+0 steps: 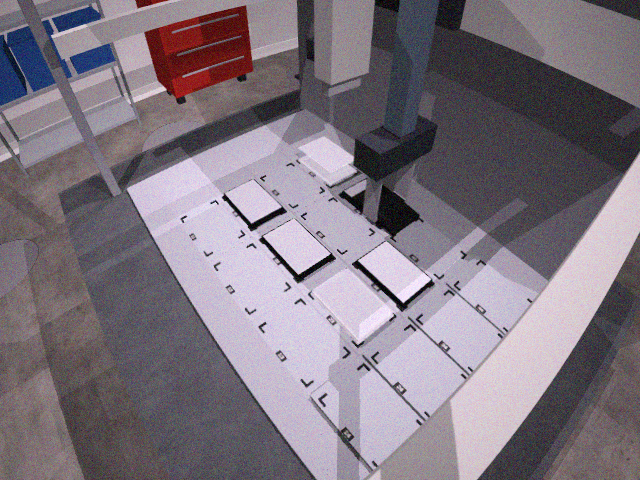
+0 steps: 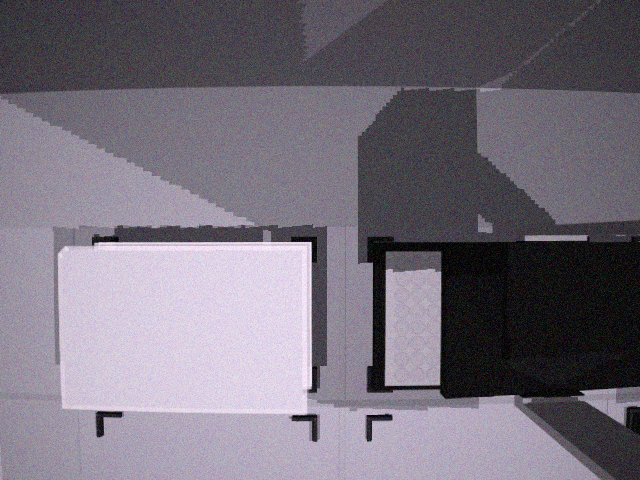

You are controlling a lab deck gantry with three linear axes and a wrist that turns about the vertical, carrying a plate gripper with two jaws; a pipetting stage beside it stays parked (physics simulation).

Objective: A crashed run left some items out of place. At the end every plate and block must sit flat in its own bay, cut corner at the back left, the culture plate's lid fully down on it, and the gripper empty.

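Seen in the pictures: gripper, fingertip midpoint: [image 1: 385, 207] [image 2: 545, 316]; robot's base, link origin: [image 1: 182, 219].
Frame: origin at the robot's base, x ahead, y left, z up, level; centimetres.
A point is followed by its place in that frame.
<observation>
My gripper [image 1: 391, 209] {x 26.3, y 36.4, z 1.2 cm} [image 2: 553, 317] {x 26.3, y 36.4, z 1.2 cm} is shut across a black plate [image 1: 399, 212] {x 29.5, y 37.5, z 1.6 cm} [image 2: 475, 320] {x 21.7, y 36.4, z 2.1 cm}, its jaws against the front and back sides. The black plate lies shifted right over a black-rimmed plate with pale wells [image 1: 355, 190] {x 18.4, y 34.8, z 1.4 cm} [image 2: 413, 325] {x 18.5, y 36.0, z 1.4 cm}, whose left part shows; its left end appears higher than its right. To the left, a clear whitish lid [image 1: 325, 152] {x 5.9, y 36.3, z 4.2 cm} [image 2: 180, 330] {x 6.4, y 36.4, z 4.2 cm} lies on the culture plate [image 2: 308, 320] {x 12.7, y 36.5, z 2.4 cm} in the back row and looks offset to the left, with its cut corner at the back left. How far it is down is hard to tell.
Three white-topped plates with black skirts [image 1: 253, 201] {x 7.0, y 14.9, z 1.4 cm} [image 1: 297, 248] {x 23.7, y 14.6, z 1.5 cm} [image 1: 392, 273] {x 39.5, y 24.8, z 1.4 cm} and a whitish block or plate [image 1: 351, 302] {x 39.3, y 14.8, z 1.4 cm} stand on the deck. The parked pipetting stage [image 1: 343, 41] hangs behind. A red drawer cabinet [image 1: 206, 51] and a rack with blue bins stand beyond the deck.
</observation>
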